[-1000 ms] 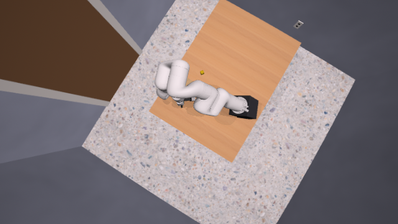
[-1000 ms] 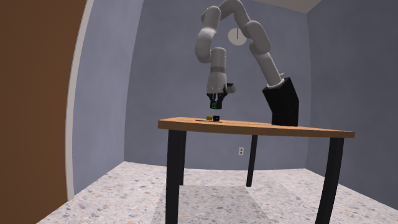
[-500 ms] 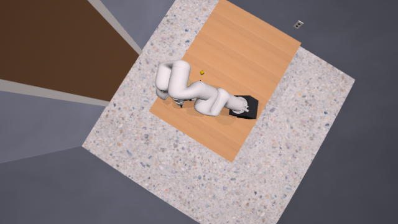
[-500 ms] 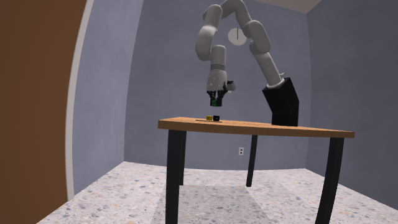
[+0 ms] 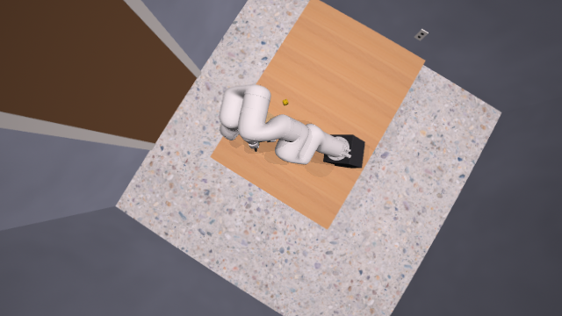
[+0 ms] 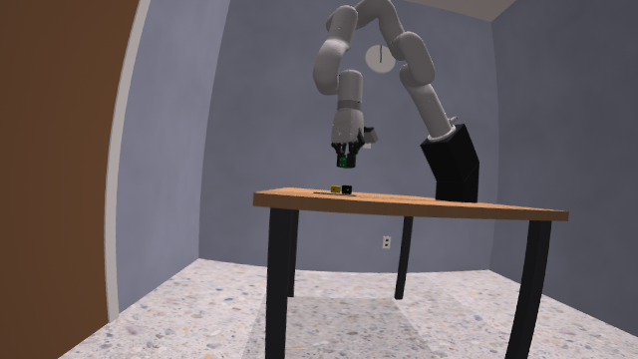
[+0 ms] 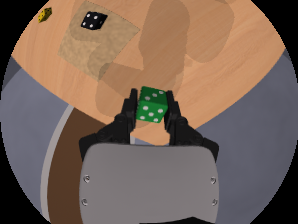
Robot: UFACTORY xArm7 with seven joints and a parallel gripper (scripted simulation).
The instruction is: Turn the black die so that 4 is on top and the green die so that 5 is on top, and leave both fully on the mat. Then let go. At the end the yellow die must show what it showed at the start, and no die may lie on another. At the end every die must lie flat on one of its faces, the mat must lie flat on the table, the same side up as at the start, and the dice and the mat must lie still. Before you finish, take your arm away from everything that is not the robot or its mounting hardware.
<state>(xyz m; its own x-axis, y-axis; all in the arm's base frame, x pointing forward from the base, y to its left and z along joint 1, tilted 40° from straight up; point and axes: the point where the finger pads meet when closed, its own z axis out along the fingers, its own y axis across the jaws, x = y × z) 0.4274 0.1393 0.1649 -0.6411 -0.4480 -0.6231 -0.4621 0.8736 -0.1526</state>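
Right now the tan mat is 1 cm ahead of my hand, 14 cm to the right of it and 10 cm below it. From my hand the other things lie so: yellow die: 1 cm behind, 32 cm to the right, 9 cm below; then black die: 3 cm behind, 14 cm to the right, 9 cm below; then green die: 1 cm below.
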